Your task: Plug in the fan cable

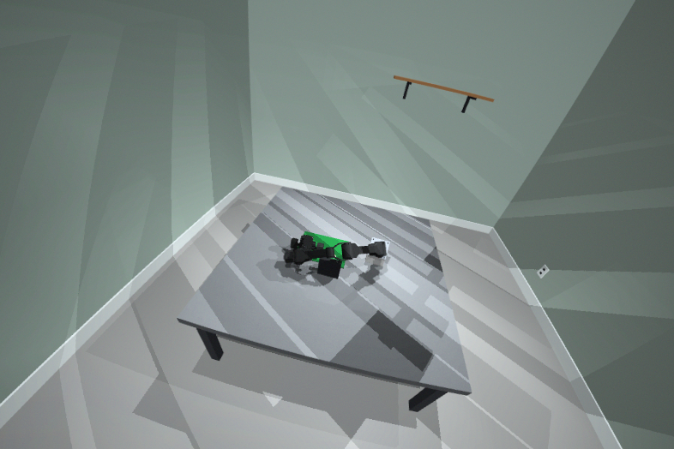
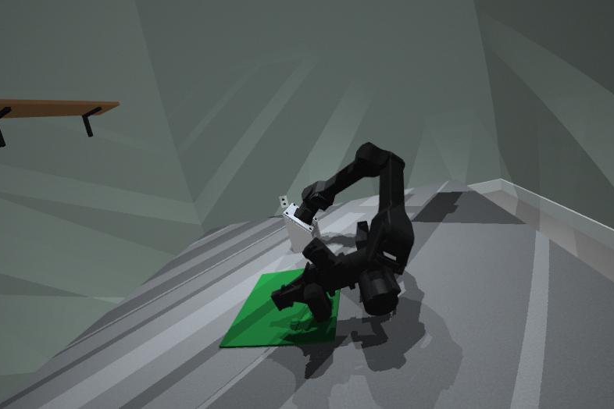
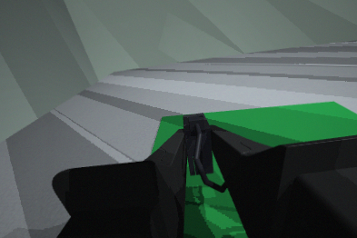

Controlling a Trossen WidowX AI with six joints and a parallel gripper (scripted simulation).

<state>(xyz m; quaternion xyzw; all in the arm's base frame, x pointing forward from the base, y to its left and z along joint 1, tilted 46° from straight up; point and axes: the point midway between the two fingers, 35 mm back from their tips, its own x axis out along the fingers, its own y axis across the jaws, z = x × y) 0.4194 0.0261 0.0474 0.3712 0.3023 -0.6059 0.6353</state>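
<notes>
The green board is 90 mm behind my gripper tip, 20 mm to the right of it and 90 mm below it. Also, from my gripper tip: black fan 160 mm behind, 170 mm to the left, 20 mm below; black plug 10 mm below.
</notes>
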